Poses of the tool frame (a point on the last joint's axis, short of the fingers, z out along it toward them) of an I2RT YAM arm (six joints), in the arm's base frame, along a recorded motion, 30 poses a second.
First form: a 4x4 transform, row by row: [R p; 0 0 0 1], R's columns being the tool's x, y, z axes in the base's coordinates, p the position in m. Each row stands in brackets.
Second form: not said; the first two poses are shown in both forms.
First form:
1: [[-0.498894 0.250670 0.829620 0.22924], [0.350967 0.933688 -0.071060 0.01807], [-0.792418 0.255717 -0.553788 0.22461], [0 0 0 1]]
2: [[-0.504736 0.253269 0.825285 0.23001], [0.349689 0.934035 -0.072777 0.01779], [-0.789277 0.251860 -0.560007 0.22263], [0 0 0 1]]
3: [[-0.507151 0.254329 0.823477 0.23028], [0.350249 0.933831 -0.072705 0.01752], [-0.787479 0.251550 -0.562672 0.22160], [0 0 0 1]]
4: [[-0.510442 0.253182 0.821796 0.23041], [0.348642 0.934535 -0.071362 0.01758], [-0.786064 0.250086 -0.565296 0.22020], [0 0 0 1]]
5: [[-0.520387 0.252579 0.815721 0.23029], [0.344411 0.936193 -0.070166 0.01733], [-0.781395 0.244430 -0.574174 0.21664], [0 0 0 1]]
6: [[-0.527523 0.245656 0.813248 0.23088], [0.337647 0.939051 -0.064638 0.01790], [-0.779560 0.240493 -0.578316 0.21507], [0 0 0 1]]
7: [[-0.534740 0.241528 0.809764 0.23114], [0.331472 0.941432 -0.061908 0.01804], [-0.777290 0.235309 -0.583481 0.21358], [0 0 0 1]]
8: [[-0.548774 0.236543 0.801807 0.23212], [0.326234 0.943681 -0.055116 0.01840], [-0.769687 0.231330 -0.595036 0.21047], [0 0 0 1]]
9: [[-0.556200 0.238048 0.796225 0.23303], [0.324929 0.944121 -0.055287 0.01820], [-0.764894 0.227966 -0.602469 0.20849], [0 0 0 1]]
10: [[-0.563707 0.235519 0.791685 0.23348], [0.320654 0.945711 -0.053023 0.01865], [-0.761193 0.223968 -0.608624 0.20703], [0 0 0 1]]
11: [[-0.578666 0.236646 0.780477 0.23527], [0.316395 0.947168 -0.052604 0.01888], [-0.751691 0.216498 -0.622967 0.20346], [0 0 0 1]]
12: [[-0.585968 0.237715 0.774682 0.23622], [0.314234 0.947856 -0.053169 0.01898], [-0.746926 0.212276 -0.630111 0.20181], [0 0 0 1]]
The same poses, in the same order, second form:
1: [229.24 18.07 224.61 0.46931 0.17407 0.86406 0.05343]
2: [230.01 17.79 222.63 0.46618 0.17409 0.86585 0.05171]
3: [230.28 17.52 221.60 0.46476 0.17442 0.86655 0.05160]
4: [230.41 17.58 220.20 0.46336 0.17343 0.86751 0.05151]
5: [230.29 17.33 216.64 0.45870 0.17146 0.87045 0.05005]
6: [230.88 17.90 215.07 0.45640 0.16714 0.87248 0.05039]
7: [231.14 18.04 213.58 0.45365 0.16379 0.87459 0.04957]
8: [232.12 18.40 210.47 0.44718 0.16014 0.87856 0.05014]
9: [233.03 18.20 208.49 0.44313 0.15980 0.88074 0.04902]
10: [233.48 18.65 207.03 0.43971 0.15748 0.88290 0.04840]
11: [235.27 18.88 203.46 0.43172 0.15583 0.88724 0.04618]
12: [236.22 18.98 201.81 0.42772 0.15515 0.88937 0.04472]
